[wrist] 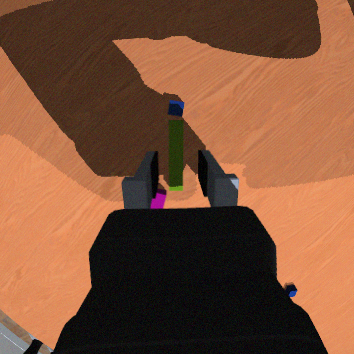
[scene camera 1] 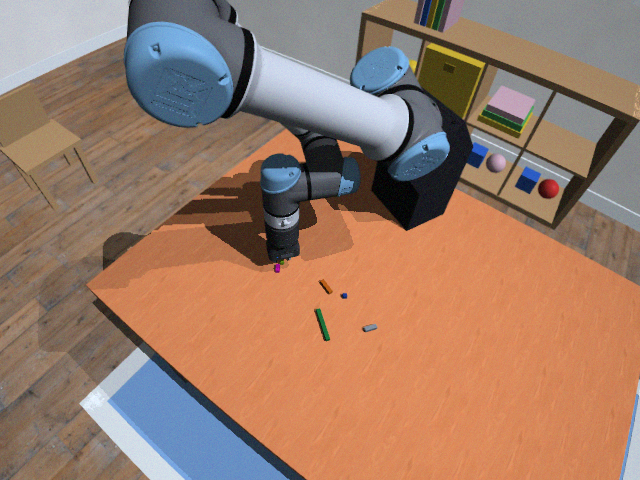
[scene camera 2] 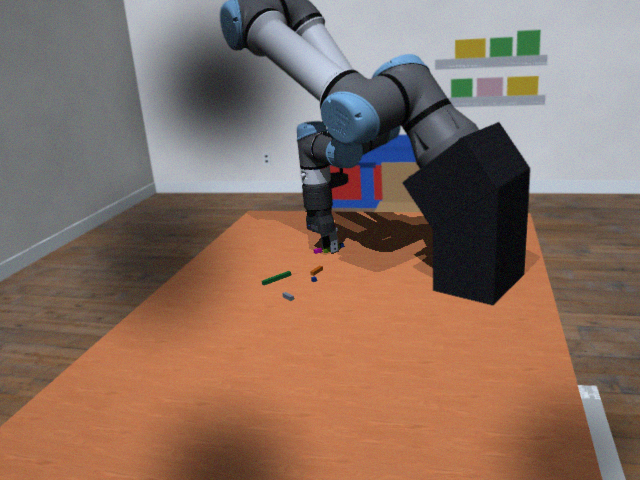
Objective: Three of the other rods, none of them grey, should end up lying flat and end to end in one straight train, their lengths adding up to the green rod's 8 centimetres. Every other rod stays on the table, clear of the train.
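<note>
Scene camera 2 gives me my gripper (scene camera 2: 330, 249). In the wrist view I see a lime rod (wrist: 175, 127), and my gripper (wrist: 177, 164) is there as well. Scene camera 1 also shows me my gripper (scene camera 1: 281, 258).
</note>
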